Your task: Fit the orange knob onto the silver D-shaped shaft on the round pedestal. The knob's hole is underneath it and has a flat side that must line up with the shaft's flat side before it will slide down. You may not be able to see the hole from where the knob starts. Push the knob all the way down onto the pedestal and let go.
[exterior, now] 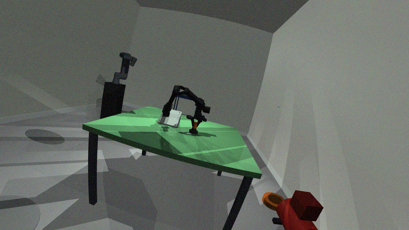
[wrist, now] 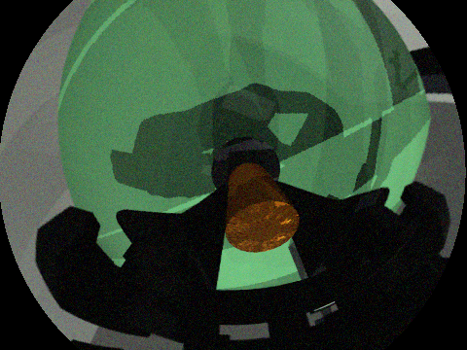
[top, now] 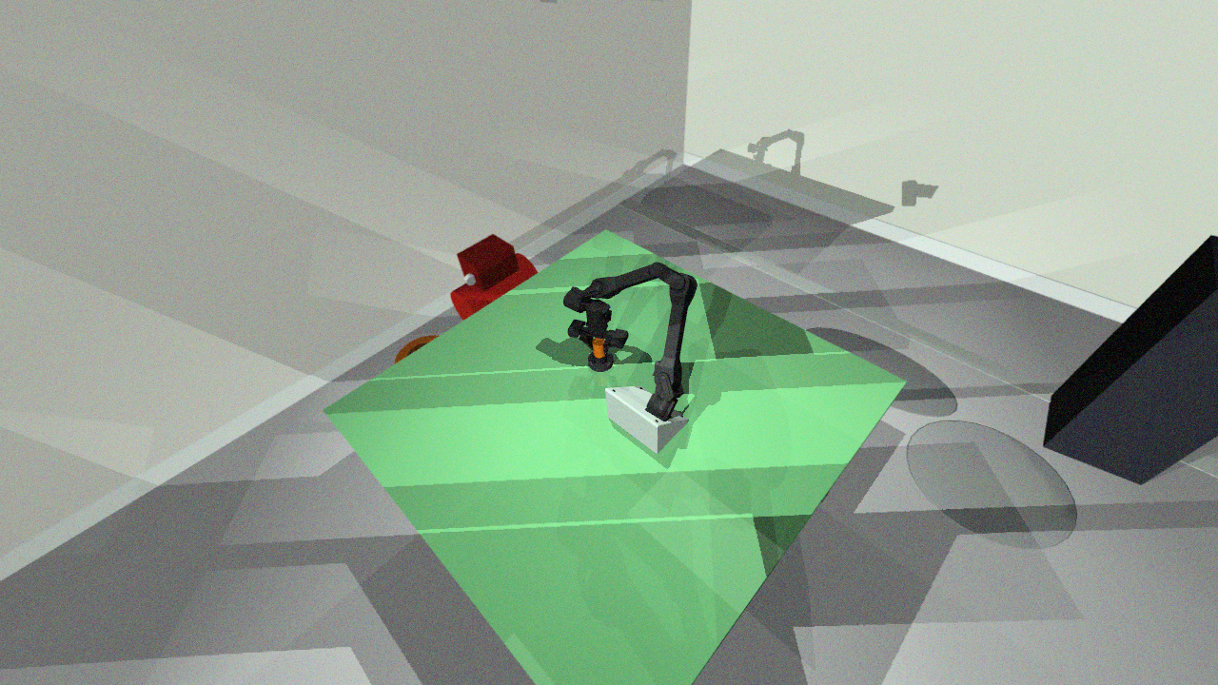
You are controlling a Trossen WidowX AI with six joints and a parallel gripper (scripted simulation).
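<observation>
Now: gripper tip 2 cm above the dark round pedestal. Round my gripper tip: orange knob 3 cm above.
</observation>
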